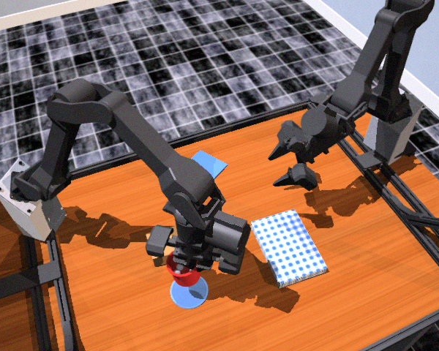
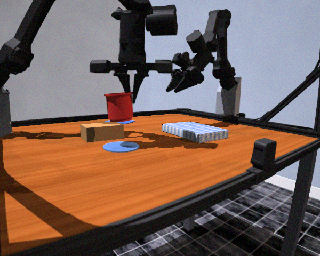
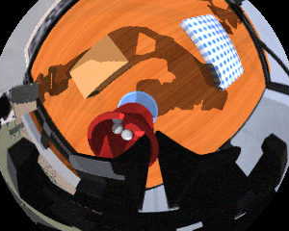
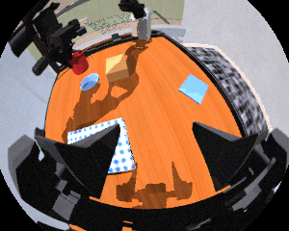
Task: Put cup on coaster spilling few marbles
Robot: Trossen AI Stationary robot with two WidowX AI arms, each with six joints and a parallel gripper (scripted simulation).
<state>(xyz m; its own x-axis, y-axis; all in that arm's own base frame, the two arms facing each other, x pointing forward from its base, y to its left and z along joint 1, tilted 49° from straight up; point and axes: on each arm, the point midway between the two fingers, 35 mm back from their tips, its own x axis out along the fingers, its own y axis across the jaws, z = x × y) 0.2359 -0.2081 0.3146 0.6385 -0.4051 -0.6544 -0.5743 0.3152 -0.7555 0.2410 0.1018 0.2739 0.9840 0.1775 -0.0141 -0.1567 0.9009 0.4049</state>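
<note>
My left gripper is now 1 cm short of the cup, 3 cm to the right of it and 4 cm above it. The rest, counted from my left hand: tan block 13 cm ahead, 4 cm to the left, 12 cm below; flat blue square 37 cm ahead, 10 cm to the right, 14 cm below.
</note>
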